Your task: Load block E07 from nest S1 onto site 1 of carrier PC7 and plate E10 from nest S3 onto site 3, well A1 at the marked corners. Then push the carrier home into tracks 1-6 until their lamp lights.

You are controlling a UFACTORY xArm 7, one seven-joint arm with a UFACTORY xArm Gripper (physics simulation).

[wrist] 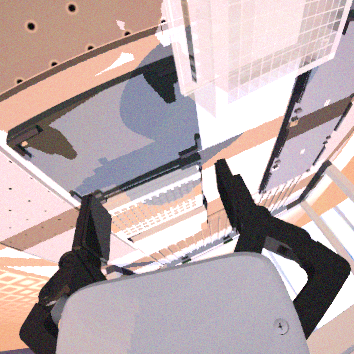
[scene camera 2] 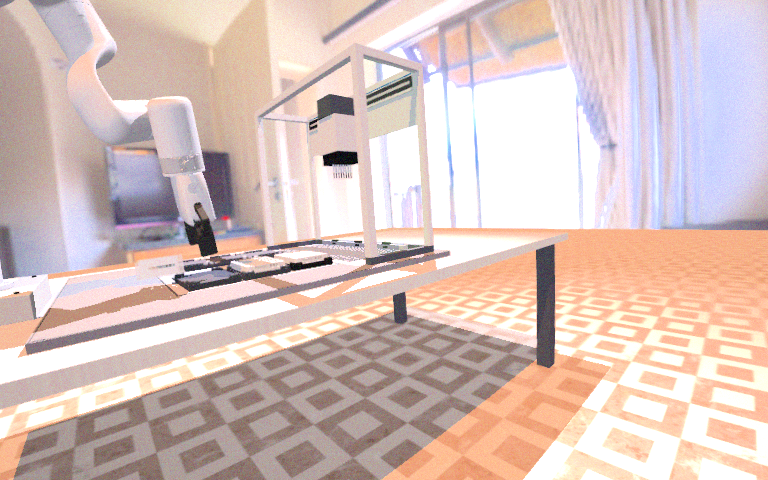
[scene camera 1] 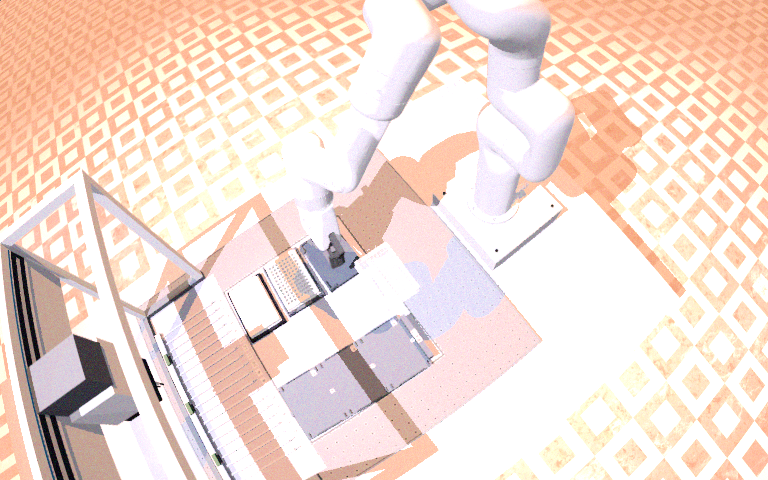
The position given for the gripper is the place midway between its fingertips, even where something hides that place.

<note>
The gripper (scene camera 1: 327, 251) is open and holds nothing. Also in view: a well plate (scene camera 1: 384, 273). Also in view: a grey carrier plate (scene camera 1: 392, 353) and a pipetting head (scene camera 2: 336, 133).
The grey carrier plate is seen too in the wrist view (wrist: 312, 114). The well plate is seen too in the wrist view (wrist: 222, 61) and in scene camera 2 (scene camera 2: 163, 266). The gripper is seen too in the wrist view (wrist: 157, 189).
</note>
